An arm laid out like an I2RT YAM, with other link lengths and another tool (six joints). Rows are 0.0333 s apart.
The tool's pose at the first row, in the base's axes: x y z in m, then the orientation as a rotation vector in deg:
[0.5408 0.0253 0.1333 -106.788 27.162 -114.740]
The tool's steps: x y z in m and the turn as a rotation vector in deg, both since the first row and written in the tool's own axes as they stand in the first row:
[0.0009 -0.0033 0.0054 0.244 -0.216 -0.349]
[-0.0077 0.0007 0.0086 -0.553 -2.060 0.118]
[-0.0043 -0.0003 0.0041 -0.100 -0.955 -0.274]
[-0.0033 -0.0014 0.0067 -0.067 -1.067 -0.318]
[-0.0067 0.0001 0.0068 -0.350 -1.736 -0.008]
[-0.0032 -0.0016 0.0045 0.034 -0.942 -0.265]
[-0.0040 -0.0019 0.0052 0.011 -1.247 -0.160]
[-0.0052 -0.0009 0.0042 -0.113 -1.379 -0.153]
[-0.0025 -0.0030 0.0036 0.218 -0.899 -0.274]
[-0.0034 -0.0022 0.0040 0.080 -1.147 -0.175]
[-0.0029 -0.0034 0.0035 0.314 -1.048 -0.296]
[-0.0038 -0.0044 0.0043 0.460 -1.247 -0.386]
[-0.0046 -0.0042 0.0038 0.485 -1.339 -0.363]
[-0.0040 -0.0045 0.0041 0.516 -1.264 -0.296]
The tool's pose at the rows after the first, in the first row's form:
[0.5460 0.0278 0.1361 -107.049 26.543 -114.712]
[0.5499 0.0284 0.1268 -108.914 27.285 -112.607]
[0.5451 0.0276 0.1300 -107.882 26.774 -113.947]
[0.5476 0.0281 0.1316 -107.991 26.670 -113.855]
[0.5480 0.0284 0.1279 -108.578 27.050 -113.000]
[0.5454 0.0282 0.1316 -107.786 26.640 -113.938]
[0.5462 0.0289 0.1311 -108.013 26.668 -113.560]
[0.5453 0.0286 0.1295 -108.202 26.771 -113.434]
[0.5444 0.0291 0.1328 -107.642 26.444 -113.966]
[0.5449 0.0289 0.1317 -107.890 26.608 -113.664]
[0.5444 0.0297 0.1326 -107.734 26.280 -113.815]
[0.5452 0.0310 0.1324 -107.881 25.991 -113.649]
[0.5447 0.0312 0.1316 -107.935 25.957 -113.537]
[0.5450 0.0312 0.1322 -107.809 26.001 -113.568]

